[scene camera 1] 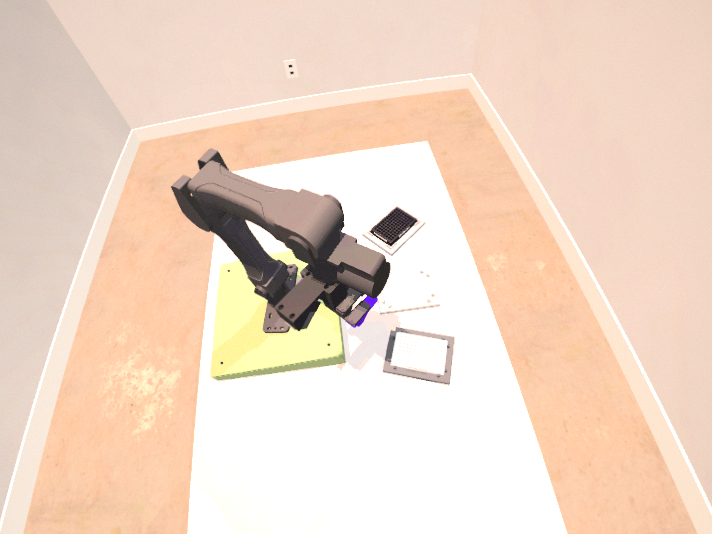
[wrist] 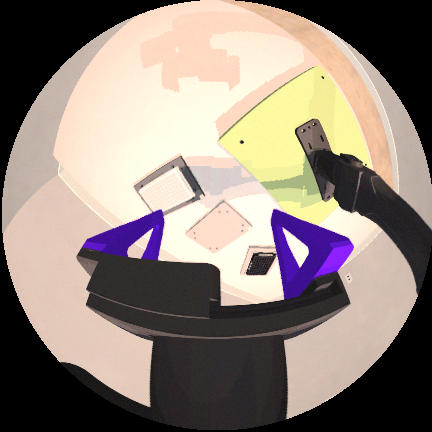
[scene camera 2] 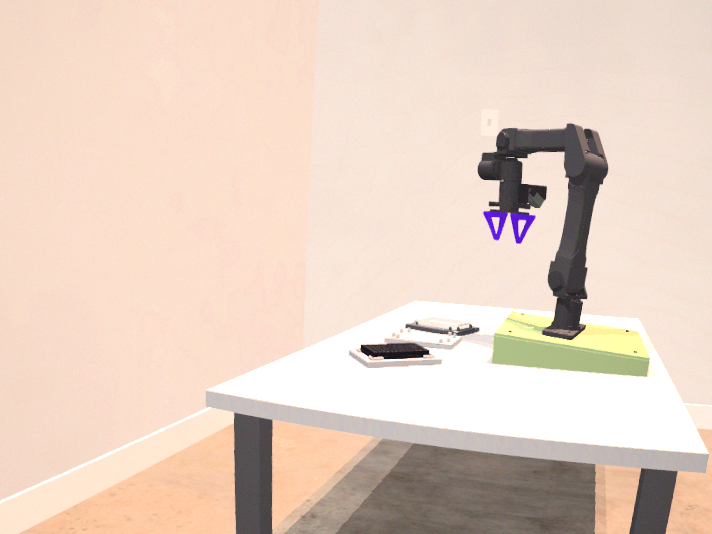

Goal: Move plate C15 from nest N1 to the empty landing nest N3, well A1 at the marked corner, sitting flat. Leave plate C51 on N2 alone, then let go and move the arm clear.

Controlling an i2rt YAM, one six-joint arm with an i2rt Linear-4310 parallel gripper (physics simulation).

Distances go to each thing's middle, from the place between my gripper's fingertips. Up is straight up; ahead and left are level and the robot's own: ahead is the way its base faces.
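The grey-framed white tray [scene camera 1: 415, 352] has my gripper 23 cm above it, 17 cm short of it and 1 cm to the left of it. As for the black well plate [scene camera 1: 393, 226], I see it far to the left of my hand, a good way ahead of it and a good way below it.
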